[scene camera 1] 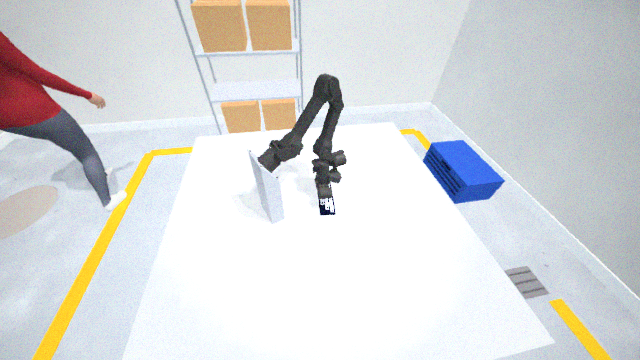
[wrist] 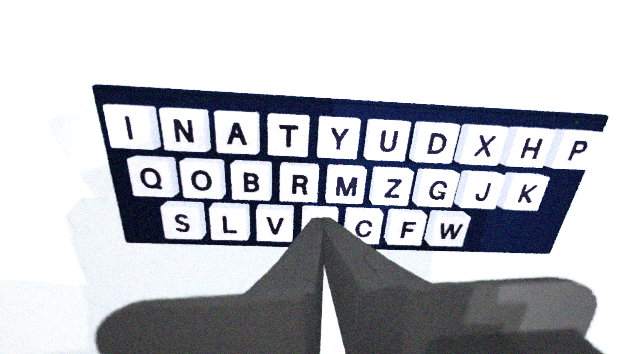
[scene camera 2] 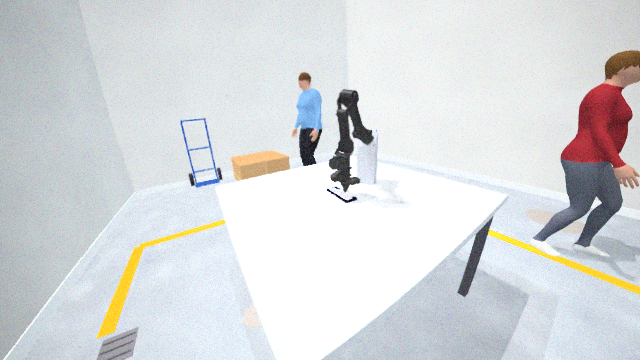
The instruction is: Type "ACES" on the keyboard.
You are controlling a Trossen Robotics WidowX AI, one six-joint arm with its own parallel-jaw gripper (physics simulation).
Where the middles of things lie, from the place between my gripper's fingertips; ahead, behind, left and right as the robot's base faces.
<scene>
Now: the key point(wrist: 236, 132) 30 mm ahead of my hand and 50 mm to the left of it.
</scene>
